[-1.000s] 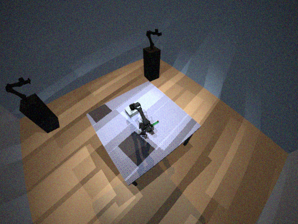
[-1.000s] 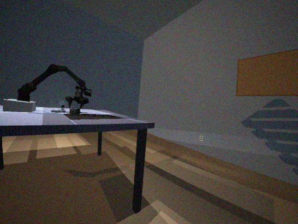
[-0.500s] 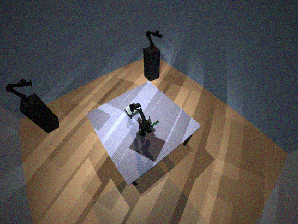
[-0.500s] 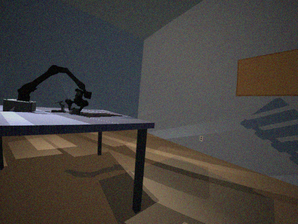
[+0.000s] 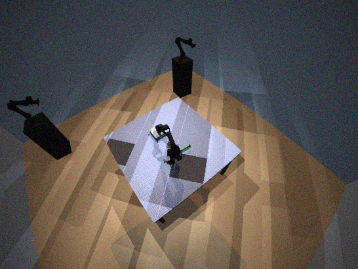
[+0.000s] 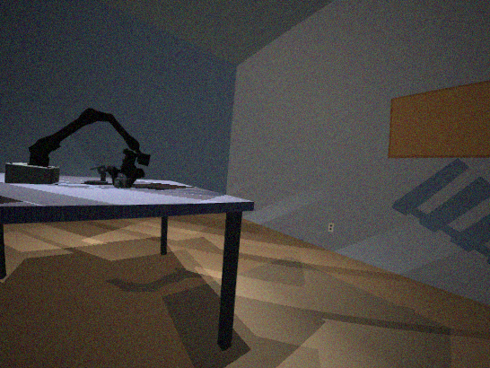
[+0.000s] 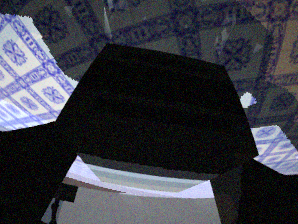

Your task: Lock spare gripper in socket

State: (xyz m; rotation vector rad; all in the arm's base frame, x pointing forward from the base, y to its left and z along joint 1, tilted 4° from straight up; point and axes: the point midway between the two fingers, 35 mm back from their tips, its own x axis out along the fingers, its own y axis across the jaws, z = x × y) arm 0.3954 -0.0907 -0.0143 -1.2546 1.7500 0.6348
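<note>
Now: gripper tip 13 cm to the right of the mount, 12 cm past it and 4 cm below it. From my gripper tip the other things lie so: green bracket (26 cm to the left, 2 cm behind, 2 cm above); then spare gripper (2 cm above).
</note>
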